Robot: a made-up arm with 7 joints.
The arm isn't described. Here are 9 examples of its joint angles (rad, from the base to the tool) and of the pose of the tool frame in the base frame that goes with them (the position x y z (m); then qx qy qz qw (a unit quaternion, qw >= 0)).
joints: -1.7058 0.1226 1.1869 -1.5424 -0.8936 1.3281 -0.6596
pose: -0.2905 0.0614 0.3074 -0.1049 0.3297 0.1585 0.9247
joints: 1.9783 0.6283 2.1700 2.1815 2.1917 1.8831 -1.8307
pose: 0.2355 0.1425 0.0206 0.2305 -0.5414 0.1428 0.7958
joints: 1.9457 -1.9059 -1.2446 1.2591 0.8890 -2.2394 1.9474
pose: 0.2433 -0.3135 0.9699 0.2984 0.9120 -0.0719 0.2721
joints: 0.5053 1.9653 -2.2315 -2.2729 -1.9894 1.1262 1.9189
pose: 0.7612 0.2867 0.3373 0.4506 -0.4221 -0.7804 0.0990
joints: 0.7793 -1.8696 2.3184 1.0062 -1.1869 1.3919 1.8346
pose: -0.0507 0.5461 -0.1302 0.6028 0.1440 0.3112 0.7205
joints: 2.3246 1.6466 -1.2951 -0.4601 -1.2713 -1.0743 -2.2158
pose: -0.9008 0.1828 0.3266 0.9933 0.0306 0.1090 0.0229
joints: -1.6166 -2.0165 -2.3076 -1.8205 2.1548 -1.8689 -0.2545
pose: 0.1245 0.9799 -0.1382 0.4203 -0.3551 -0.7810 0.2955
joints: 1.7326 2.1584 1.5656 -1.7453 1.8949 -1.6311 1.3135
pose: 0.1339 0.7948 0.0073 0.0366 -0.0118 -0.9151 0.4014
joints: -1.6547 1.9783 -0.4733 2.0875 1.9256 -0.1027 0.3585
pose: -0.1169 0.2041 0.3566 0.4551 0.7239 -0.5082 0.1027
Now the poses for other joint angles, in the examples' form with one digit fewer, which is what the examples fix.
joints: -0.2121 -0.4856 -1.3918 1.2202 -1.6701 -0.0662 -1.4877
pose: 0.813 -0.086 -0.015 -0.007 -0.435 0.894 0.107
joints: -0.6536 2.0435 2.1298 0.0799 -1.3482 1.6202 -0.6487
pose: 0.040 -0.059 -0.036 -0.145 -0.443 0.133 0.875
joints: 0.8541 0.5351 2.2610 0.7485 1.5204 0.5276 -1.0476
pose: 0.393 0.149 0.318 -0.062 0.501 -0.473 0.722
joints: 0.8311 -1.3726 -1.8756 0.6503 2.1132 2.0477 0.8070
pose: 0.228 0.346 0.559 0.352 0.227 -0.514 0.748
